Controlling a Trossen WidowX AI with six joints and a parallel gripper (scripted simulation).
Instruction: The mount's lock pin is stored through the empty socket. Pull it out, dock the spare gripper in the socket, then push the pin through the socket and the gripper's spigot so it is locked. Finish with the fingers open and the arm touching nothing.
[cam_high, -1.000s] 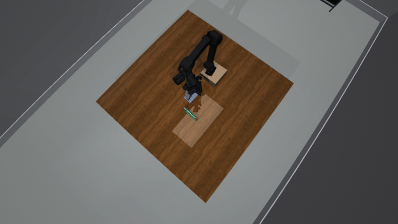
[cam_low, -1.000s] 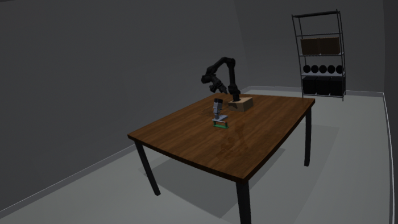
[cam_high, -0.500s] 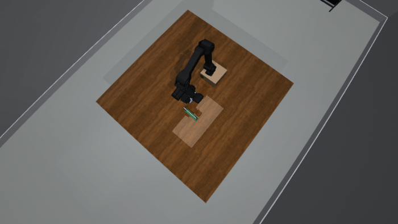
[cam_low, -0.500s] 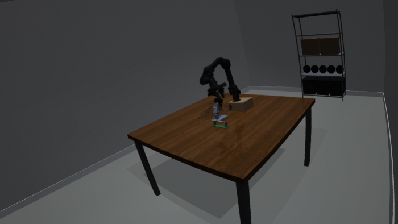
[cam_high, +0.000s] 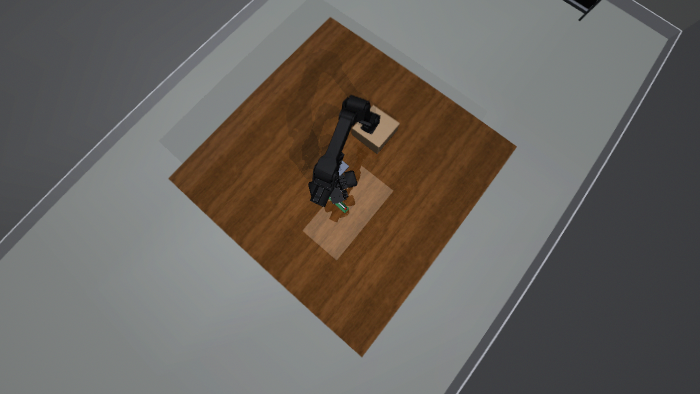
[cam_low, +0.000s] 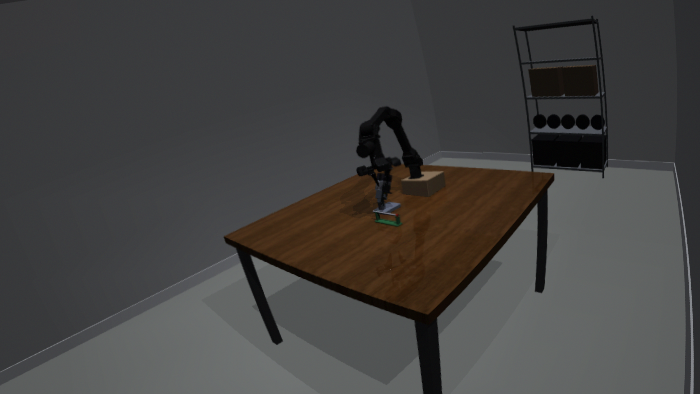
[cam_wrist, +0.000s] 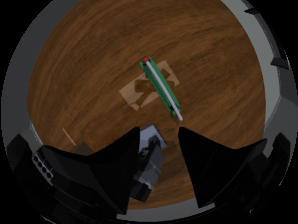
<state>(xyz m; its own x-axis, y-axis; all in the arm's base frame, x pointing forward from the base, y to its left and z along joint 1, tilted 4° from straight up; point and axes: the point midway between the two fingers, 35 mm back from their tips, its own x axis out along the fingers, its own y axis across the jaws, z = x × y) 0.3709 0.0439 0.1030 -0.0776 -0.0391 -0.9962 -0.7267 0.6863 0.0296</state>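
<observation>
Right now the green rack is 3 cm ahead of my gripper tip, 1 cm to the left of it and 14 cm below it. Round my gripper tip: grey mount 10 cm behind, 8 cm to the right, 11 cm below; spare gripper 11 cm behind, 8 cm to the right, 4 cm below.
</observation>
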